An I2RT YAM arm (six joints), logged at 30 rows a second.
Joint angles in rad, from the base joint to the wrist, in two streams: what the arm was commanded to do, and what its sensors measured. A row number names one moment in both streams.
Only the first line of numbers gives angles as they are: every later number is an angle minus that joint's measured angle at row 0.
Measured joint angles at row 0:
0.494 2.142 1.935 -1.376 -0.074 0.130
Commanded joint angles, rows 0 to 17:
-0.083 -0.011 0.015 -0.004 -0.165 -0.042
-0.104 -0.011 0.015 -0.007 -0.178 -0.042
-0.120 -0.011 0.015 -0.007 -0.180 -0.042
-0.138 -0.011 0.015 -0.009 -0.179 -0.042
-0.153 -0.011 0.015 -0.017 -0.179 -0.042
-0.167 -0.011 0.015 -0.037 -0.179 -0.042
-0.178 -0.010 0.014 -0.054 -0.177 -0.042
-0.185 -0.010 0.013 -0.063 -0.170 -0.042
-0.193 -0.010 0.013 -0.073 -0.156 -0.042
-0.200 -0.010 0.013 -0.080 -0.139 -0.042
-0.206 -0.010 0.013 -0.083 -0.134 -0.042
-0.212 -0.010 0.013 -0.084 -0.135 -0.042
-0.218 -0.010 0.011 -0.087 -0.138 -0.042
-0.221 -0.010 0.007 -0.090 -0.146 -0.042
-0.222 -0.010 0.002 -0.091 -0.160 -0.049
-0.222 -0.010 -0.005 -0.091 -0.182 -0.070
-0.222 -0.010 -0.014 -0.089 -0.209 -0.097
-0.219 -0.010 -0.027 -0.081 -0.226 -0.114
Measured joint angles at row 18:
-0.216 0.000 -0.001 -0.088 -0.159 -0.051
